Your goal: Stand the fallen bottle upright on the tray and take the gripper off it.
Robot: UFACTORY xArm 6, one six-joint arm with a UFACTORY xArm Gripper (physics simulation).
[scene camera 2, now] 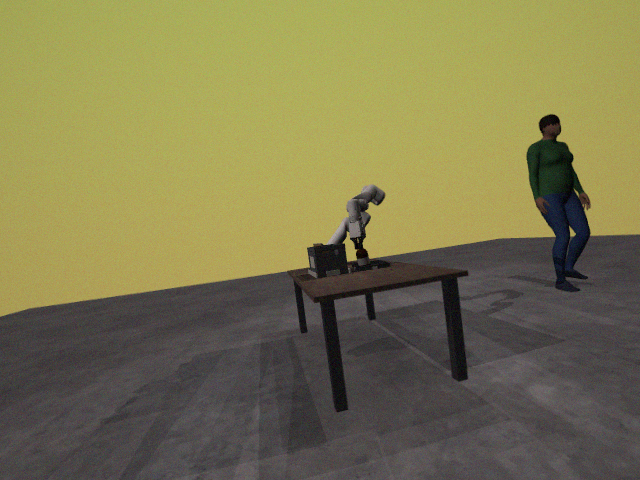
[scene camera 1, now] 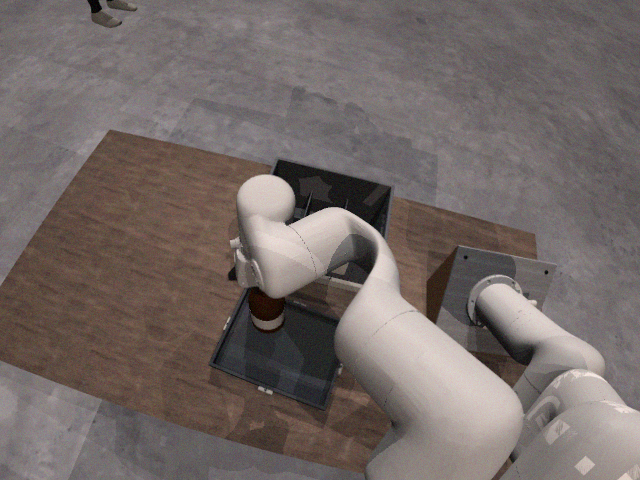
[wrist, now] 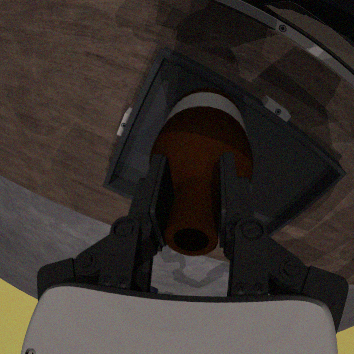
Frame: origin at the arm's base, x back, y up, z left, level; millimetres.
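Where they show: gripper, fingertip midpoint: (scene camera 2: 359, 249) (wrist: 194, 172); arm's base, link origin: (scene camera 1: 494, 301).
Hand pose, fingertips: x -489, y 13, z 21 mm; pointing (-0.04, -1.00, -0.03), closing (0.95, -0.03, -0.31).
Note:
Things, the pixels of their top centre, and the offset from my fingertips. Level surfaces: height alone.
- brown bottle with a white band, top centre: (wrist: 191, 251) (scene camera 1: 266, 287) (scene camera 2: 360, 242) dx +7, dy +38, dz +19 mm
- dark divided box, top centre: (scene camera 1: 326, 202) (scene camera 2: 324, 245) dx +106, dy +48, dz -180 mm
- wooden table, surface height: dy -127 mm
A brown bottle with a white band (scene camera 1: 266, 310) (scene camera 2: 361, 256) (wrist: 202, 132) stands about upright over the dark tray (scene camera 1: 289, 366) (wrist: 295, 165), near the tray's edge on the side of the dark box. A slight lean is hard to rule out, and whether its base touches the tray floor is not clear. My gripper (scene camera 2: 358, 244) (wrist: 194, 172) is shut on the bottle's neck, with one finger on each side and the open mouth between them in the wrist view. In scene camera 1 the arm hides the neck and most of the gripper.
A dark divided box (scene camera 1: 388, 206) (scene camera 2: 327, 259) stands beside the tray, partly behind the arm. A metal base plate (scene camera 1: 527, 266) lies on the wooden table (scene camera 1: 129, 232) (scene camera 2: 403, 274) to the right in scene camera 1. A person in green (scene camera 2: 554, 170) stands on the floor away from the table.

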